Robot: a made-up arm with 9 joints. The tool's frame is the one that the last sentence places.
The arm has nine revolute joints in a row. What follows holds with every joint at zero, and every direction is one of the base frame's.
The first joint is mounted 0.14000 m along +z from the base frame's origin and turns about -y.
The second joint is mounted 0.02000 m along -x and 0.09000 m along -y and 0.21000 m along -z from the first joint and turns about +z.
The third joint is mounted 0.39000 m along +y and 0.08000 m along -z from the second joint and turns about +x.
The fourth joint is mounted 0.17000 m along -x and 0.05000 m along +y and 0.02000 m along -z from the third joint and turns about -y.
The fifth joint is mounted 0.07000 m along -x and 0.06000 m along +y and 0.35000 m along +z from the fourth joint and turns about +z.
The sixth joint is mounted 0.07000 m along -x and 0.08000 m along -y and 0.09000 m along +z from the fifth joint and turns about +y.
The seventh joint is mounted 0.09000 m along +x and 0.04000 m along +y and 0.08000 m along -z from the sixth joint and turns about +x.
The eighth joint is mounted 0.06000 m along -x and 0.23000 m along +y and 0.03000 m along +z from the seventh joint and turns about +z.
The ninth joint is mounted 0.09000 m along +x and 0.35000 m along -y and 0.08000 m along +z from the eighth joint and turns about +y.
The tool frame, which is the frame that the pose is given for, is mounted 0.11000 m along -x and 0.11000 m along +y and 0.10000 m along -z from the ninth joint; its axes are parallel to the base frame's.
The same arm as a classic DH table. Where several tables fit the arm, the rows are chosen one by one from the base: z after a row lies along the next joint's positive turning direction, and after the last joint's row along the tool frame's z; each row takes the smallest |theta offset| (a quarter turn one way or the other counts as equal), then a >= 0, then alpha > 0; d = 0 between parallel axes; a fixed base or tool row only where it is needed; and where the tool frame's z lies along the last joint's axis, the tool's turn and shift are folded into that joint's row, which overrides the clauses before.
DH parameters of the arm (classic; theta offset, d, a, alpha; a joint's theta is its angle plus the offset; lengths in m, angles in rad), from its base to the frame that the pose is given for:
base (fixed): 0 0.14 0 1.5708
joint 1: 0 0.09 -0.02 -1.5708
joint 2: 1.5708 -0.29 0.39 1.5708
joint 3: -1.5708 -0.17 0.02 1.5708
joint 4: -1.5708 -0.11 0.07 1.5708
joint 5: 0 0.44 0.07 1.5708
joint 6: -1.5708 -0.04 0.08 1.5708
joint 7: 1.5708 0.03 0.23 -1.5708
joint 8: -1.5708 0.11 0.09 -1.5708
joint 9: 0 -0.24 -0.11 1.5708
tool (fixed): 0 -0.1 0 0

